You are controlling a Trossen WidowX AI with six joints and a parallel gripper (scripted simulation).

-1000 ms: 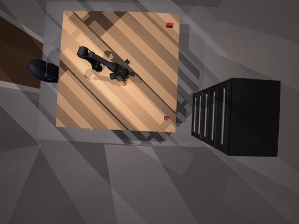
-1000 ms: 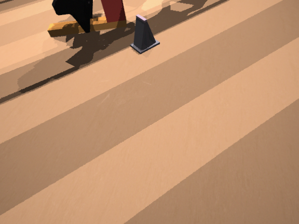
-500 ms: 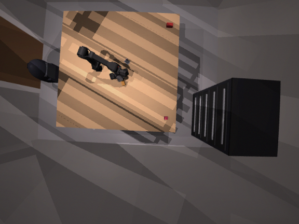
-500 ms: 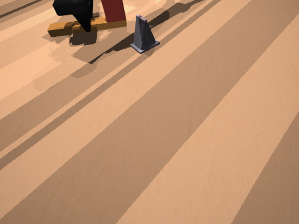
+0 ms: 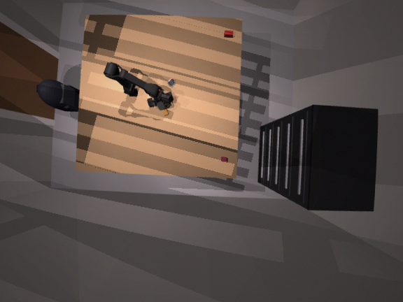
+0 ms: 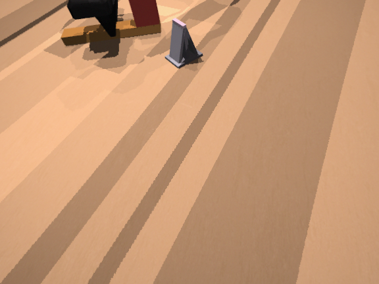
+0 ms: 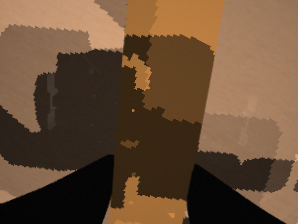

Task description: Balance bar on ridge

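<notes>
Right now my gripper tip is 60 mm short of the dark blue-grey ridge, 160 mm to the right of it and 20 mm below it.
</notes>
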